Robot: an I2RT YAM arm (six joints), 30 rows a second.
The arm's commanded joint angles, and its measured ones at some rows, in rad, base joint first. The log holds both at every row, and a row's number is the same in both.
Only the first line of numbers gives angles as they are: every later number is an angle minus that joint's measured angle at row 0.
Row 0, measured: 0.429 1.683 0.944 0.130 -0.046 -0.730
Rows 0 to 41, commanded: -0.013 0.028 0.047 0.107 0.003 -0.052; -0.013 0.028 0.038 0.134 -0.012 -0.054; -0.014 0.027 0.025 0.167 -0.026 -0.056; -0.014 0.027 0.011 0.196 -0.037 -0.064; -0.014 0.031 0.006 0.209 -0.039 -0.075; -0.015 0.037 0.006 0.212 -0.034 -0.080; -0.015 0.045 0.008 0.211 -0.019 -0.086; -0.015 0.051 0.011 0.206 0.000 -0.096; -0.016 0.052 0.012 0.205 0.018 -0.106; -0.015 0.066 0.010 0.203 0.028 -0.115; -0.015 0.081 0.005 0.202 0.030 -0.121; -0.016 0.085 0.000 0.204 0.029 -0.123; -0.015 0.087 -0.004 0.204 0.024 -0.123; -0.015 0.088 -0.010 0.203 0.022 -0.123; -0.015 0.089 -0.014 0.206 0.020 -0.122; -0.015 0.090 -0.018 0.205 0.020 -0.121; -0.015 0.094 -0.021 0.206 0.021 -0.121; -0.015 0.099 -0.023 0.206 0.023 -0.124; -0.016 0.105 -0.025 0.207 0.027 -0.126; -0.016 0.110 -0.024 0.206 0.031 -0.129; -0.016 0.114 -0.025 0.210 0.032 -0.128; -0.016 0.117 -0.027 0.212 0.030 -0.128; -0.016 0.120 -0.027 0.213 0.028 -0.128; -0.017 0.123 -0.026 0.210 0.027 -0.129; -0.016 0.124 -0.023 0.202 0.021 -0.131; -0.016 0.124 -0.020 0.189 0.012 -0.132; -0.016 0.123 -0.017 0.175 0.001 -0.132; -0.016 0.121 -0.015 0.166 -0.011 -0.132; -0.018 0.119 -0.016 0.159 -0.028 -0.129; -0.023 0.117 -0.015 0.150 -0.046 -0.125; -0.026 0.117 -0.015 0.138 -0.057 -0.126; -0.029 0.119 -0.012 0.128 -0.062 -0.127; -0.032 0.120 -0.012 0.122 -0.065 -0.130; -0.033 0.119 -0.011 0.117 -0.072 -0.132; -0.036 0.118 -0.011 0.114 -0.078 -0.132; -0.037 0.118 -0.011 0.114 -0.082 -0.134; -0.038 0.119 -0.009 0.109 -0.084 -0.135; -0.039 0.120 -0.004 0.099 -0.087 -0.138; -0.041 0.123 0.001 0.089 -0.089 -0.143; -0.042 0.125 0.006 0.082 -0.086 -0.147; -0.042 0.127 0.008 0.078 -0.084 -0.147; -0.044 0.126 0.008 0.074 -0.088 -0.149
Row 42, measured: -0.037 0.111 -0.025 0.084 -0.063 -0.133
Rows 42 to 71, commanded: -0.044 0.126 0.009 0.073 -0.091 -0.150; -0.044 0.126 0.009 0.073 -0.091 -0.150; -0.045 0.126 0.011 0.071 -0.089 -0.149; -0.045 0.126 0.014 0.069 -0.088 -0.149; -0.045 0.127 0.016 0.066 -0.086 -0.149; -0.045 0.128 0.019 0.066 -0.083 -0.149; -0.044 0.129 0.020 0.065 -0.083 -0.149; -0.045 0.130 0.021 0.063 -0.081 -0.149; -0.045 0.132 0.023 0.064 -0.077 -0.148; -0.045 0.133 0.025 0.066 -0.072 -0.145; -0.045 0.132 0.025 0.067 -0.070 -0.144; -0.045 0.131 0.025 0.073 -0.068 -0.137; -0.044 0.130 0.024 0.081 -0.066 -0.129; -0.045 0.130 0.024 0.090 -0.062 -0.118; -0.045 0.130 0.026 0.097 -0.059 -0.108; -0.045 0.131 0.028 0.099 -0.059 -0.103; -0.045 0.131 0.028 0.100 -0.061 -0.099; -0.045 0.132 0.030 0.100 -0.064 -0.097; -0.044 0.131 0.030 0.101 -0.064 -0.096; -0.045 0.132 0.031 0.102 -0.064 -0.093; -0.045 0.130 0.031 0.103 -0.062 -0.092; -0.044 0.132 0.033 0.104 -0.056 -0.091; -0.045 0.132 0.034 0.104 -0.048 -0.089; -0.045 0.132 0.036 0.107 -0.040 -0.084; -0.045 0.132 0.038 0.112 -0.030 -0.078; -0.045 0.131 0.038 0.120 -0.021 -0.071; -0.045 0.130 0.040 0.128 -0.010 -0.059; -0.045 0.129 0.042 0.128 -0.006 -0.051; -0.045 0.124 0.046 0.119 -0.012 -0.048; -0.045 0.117 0.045 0.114 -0.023 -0.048
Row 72, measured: -0.039 0.126 -0.003 0.058 -0.034 -0.080
